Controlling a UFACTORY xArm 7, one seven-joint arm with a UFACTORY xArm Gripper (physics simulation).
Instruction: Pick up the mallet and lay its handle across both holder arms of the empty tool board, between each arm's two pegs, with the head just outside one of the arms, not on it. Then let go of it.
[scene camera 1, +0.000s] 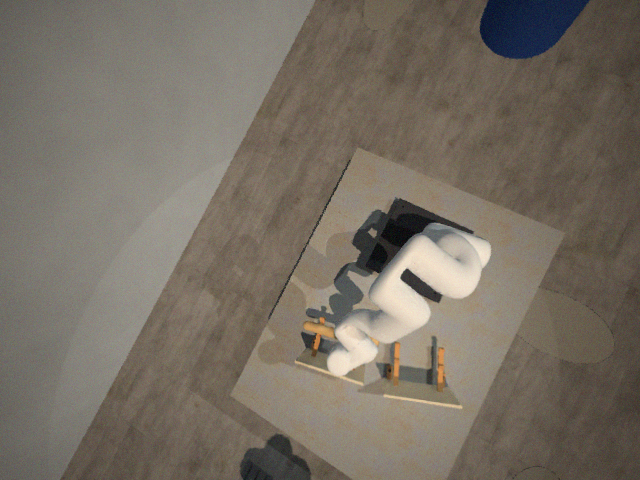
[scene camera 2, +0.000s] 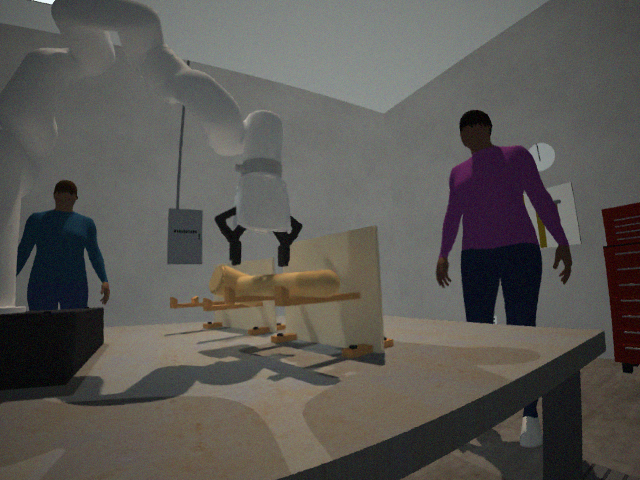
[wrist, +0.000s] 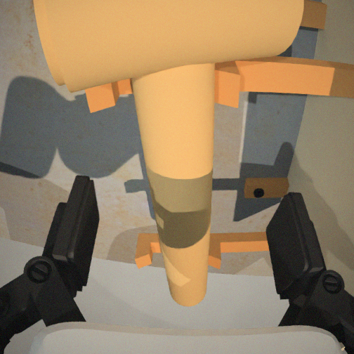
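Note:
The orange-yellow mallet (scene camera 1: 318, 329) (scene camera 2: 310, 281) (wrist: 175, 125) lies across both arms of its tool board (scene camera 1: 310, 363) (scene camera 2: 356, 268) (wrist: 327, 150). Its handle rests between each arm's pegs, with the head just outside one arm. The empty tool board (scene camera 1: 426, 395) (scene camera 2: 242, 317) stands beside it, with two bare orange holder arms, in scene camera 1. My gripper (scene camera 2: 259, 257) (wrist: 188, 204) is open and empty above the mallet. In the wrist view its fingers stand wide on either side of the handle, which runs between them nearly straight. The arm hides the gripper and most of the handle in scene camera 1.
Both boards stand side by side on the table (scene camera 1: 506, 289) (scene camera 2: 206, 434). The arm's black base block (scene camera 1: 398, 206) (scene camera 2: 46, 346) is on the table. Two people (scene camera 2: 498, 201) (scene camera 2: 64, 248) and a red tool cabinet (scene camera 2: 625, 279) are beyond the table.

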